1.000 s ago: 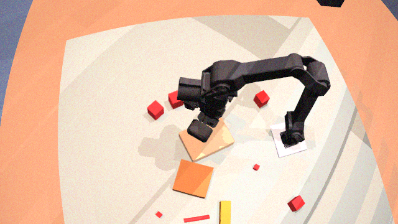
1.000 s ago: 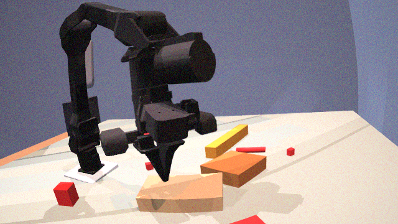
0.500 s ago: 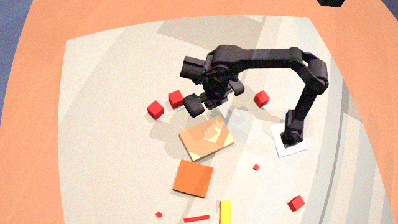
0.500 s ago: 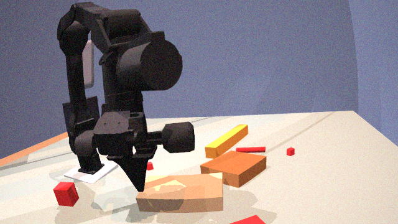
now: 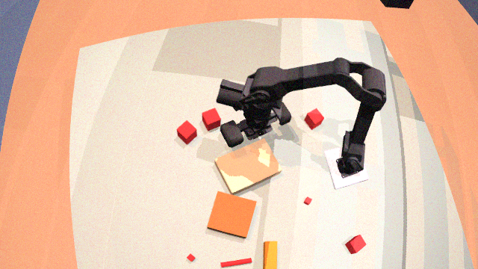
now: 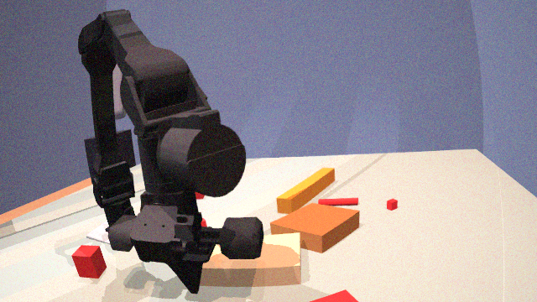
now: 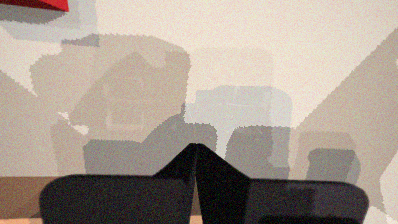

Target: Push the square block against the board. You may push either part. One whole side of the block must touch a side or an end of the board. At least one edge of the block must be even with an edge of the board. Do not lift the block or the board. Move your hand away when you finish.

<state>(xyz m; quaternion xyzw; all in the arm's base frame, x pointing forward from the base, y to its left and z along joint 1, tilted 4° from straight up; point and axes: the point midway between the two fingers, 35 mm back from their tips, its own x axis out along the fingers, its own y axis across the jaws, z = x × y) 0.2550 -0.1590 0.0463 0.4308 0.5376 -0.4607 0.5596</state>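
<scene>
Right now my gripper tip is 12 cm short of the square block, 21 cm to the right of it and 1 cm below it. From my gripper tip the other things lie so: red rod (14 cm ahead, 34 cm to the left); orange-yellow bar (7 cm ahead, 41 cm to the left, 1 cm above).
</scene>
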